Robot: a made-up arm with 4 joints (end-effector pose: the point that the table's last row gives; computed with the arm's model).
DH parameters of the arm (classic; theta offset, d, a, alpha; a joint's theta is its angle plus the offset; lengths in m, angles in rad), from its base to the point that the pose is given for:
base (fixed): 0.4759 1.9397 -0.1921 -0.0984
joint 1: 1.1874 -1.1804 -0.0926 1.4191
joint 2: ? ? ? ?
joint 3: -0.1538 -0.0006 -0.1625 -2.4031
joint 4: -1.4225 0 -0.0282 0
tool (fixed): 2.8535 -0.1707 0 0
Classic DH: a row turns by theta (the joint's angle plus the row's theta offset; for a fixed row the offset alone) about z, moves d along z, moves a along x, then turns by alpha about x.
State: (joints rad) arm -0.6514 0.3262 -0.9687 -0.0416
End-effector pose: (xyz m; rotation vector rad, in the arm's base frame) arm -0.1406 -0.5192 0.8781 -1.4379 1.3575 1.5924
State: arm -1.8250 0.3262 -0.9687 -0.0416
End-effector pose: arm -0.4391 -0.2971 0.8451 -0.4391 1.5986 0.7413
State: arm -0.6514 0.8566 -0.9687 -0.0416
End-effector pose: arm -0.1227 -0.5394 0.7707 -1.4147 0.7216 1.5813
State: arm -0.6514 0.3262 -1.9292 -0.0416
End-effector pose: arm -0.1629 -0.3728 1.0091 -0.6951 2.3468 1.2500
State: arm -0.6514 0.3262 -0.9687 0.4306
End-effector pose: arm -0.1494 -0.5214 0.8877 -1.1686 1.7912 1.8741
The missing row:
joint 2: 0.0669 0.129 0.0294 -0.5421
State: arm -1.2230 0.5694 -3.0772 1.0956
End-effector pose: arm -0.0708 -0.2889 1.0583 -2.5185 -1.6590 -0.8623
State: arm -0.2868 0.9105 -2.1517 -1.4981
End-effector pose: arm -0.0610 -0.4481 0.9577 -1.7022 0.6268 0.8131
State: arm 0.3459 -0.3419 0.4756 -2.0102
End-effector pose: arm 0.2425 -0.2084 0.7933 -0.4237 -1.5955 1.3468
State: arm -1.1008 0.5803 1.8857 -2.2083
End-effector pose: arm 0.0753 -0.3998 0.9057 0.7256 -2.6554 -0.4040
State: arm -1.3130 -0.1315 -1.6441 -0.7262
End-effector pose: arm -0.2303 -0.3154 0.9985 -0.7743 2.2438 0.5894
